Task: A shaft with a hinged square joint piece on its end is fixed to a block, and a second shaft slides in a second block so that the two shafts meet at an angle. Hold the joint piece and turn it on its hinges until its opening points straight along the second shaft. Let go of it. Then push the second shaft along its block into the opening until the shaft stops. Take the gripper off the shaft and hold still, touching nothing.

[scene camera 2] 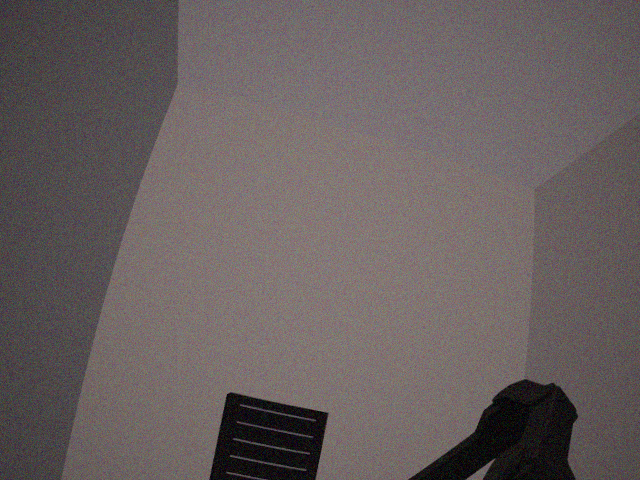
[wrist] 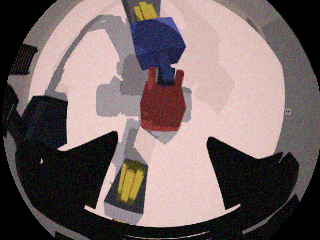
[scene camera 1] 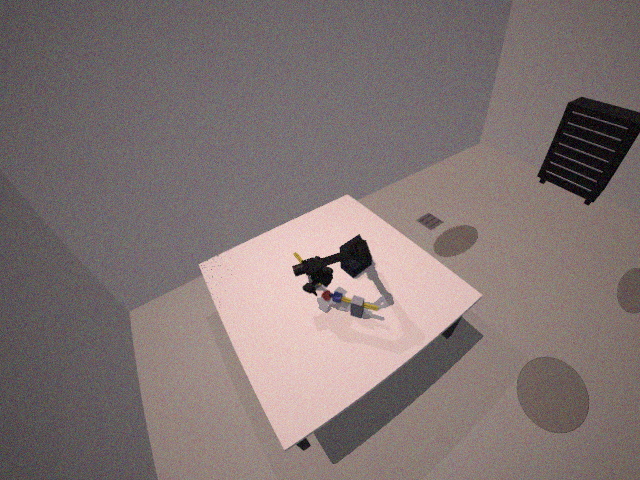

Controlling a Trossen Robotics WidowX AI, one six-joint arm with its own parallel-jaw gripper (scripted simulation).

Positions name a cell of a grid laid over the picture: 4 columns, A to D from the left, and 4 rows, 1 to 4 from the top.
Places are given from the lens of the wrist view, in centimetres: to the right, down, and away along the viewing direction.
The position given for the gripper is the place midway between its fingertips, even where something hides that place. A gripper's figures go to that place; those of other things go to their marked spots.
gripper (wrist: C3): 0, 2, 10
red square joint piece (wrist: C2): 0, -1, 10
